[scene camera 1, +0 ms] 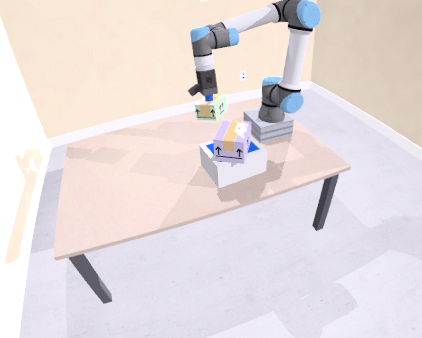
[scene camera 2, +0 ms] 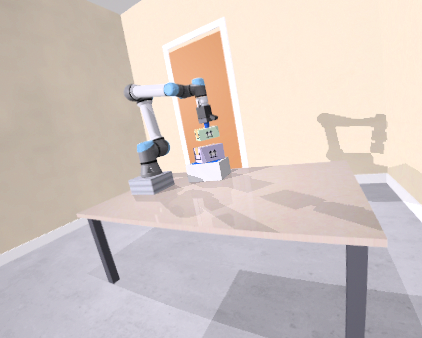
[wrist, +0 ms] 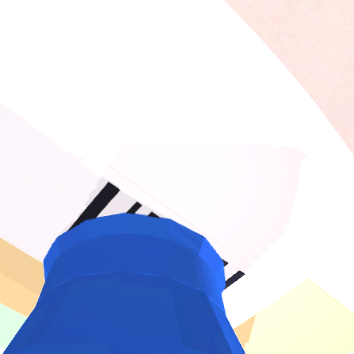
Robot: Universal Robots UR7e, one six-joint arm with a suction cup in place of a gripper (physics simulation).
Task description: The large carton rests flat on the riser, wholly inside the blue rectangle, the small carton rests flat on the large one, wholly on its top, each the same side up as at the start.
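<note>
The small green carton (scene camera 1: pixel 220 108) (scene camera 2: pixel 213 133) (wrist: pixel 10 326) hangs level under my gripper (scene camera 1: pixel 209 98) (scene camera 2: pixel 206 125) (wrist: pixel 134 260), whose blue suction cup is on its top face; its printed arrows point up. It is in the air, apart from the large carton, and in scene view 1 appears behind and left of it. The large purple carton (scene camera 1: pixel 229 153) (scene camera 2: pixel 214 153) sits on the white riser (scene camera 1: pixel 242 171) (scene camera 2: pixel 216 172), arrows up, turned relative to the riser. The blue rectangle (scene camera 1: pixel 254 148) shows at both sides of it; its front part is mostly hidden, so I cannot tell whether the carton is wholly inside.
The riser stands on the wooden table (scene camera 1: pixel 115 195) (scene camera 2: pixel 240 215). The grey arm base (scene camera 1: pixel 272 131) (scene camera 2: pixel 151 183) stands beside the riser, near a table edge. The arm reaches over from that base. Walls stand around, with an orange door (scene camera 2: pixel 200 65) in scene view 2.
</note>
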